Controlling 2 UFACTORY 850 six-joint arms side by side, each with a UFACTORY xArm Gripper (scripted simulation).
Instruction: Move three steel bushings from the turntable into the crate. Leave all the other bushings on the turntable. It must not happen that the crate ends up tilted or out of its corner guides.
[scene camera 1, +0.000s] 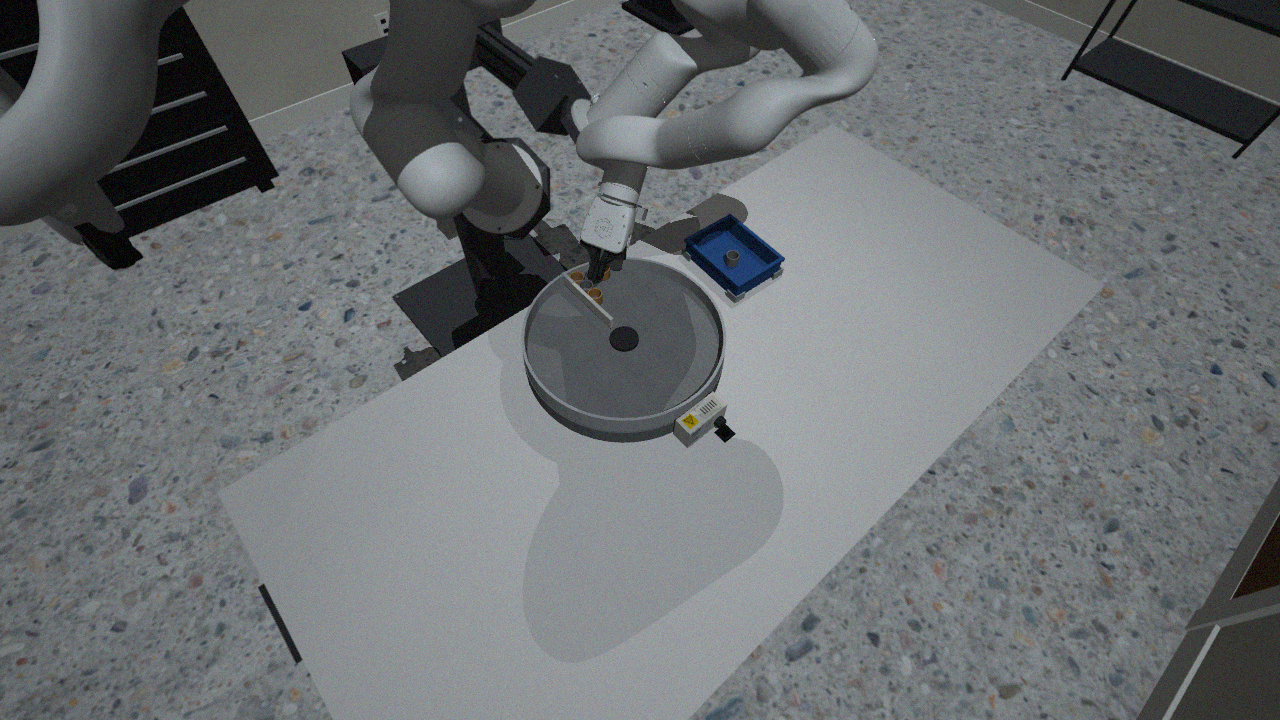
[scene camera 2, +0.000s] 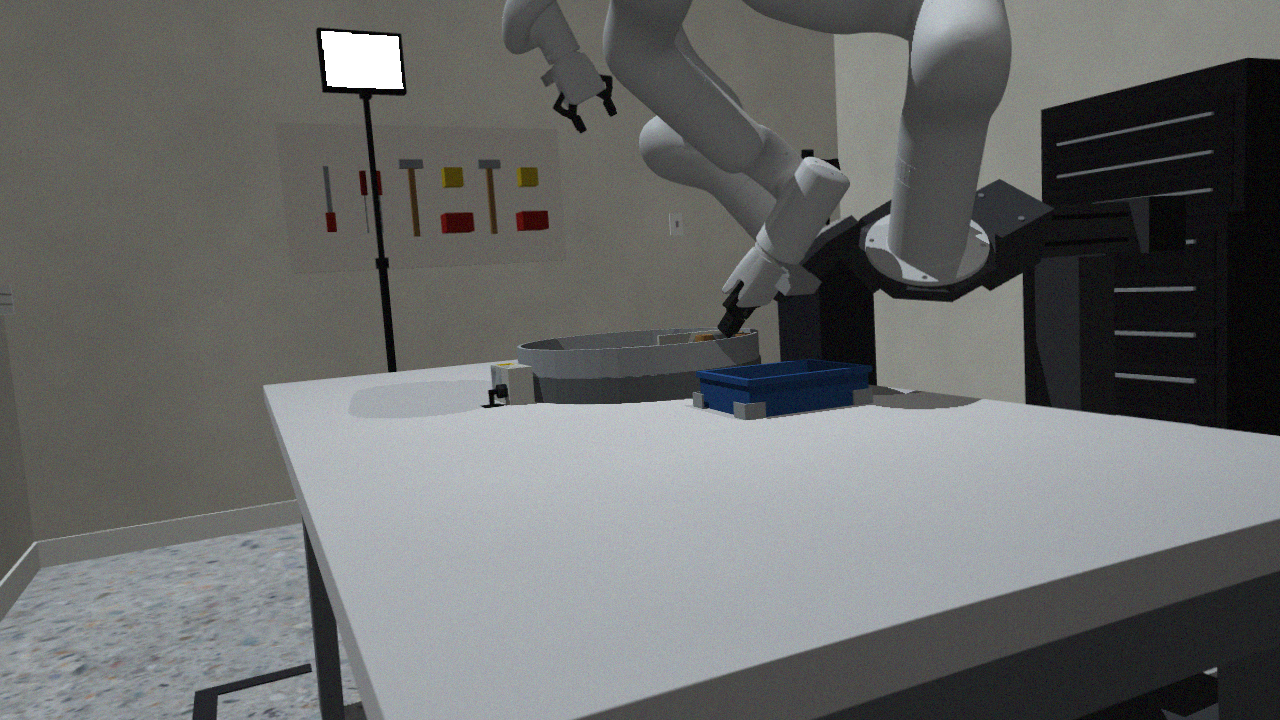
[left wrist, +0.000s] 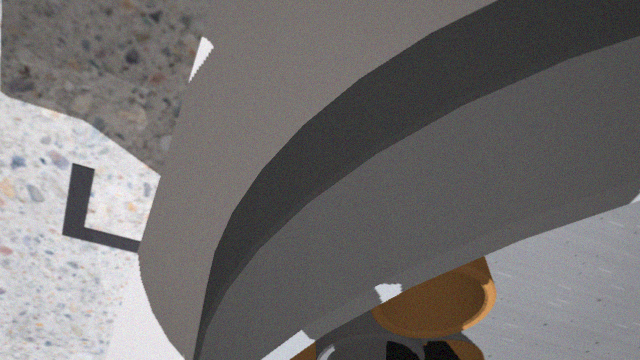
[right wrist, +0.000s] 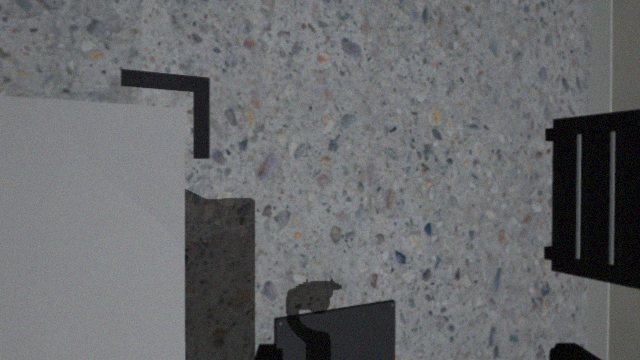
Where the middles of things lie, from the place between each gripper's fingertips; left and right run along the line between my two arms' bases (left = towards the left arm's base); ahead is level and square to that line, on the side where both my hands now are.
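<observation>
My right hand (scene camera 1: 105, 229) is here, and I see the blue crate (scene camera 2: 797, 392) 970 mm to the left of it, 550 mm below it and 190 mm ahead of it.
From my left hand (scene camera 2: 725, 332), the blue crate is 7 cm below, 12 cm ahead and 31 cm to the left.
</observation>
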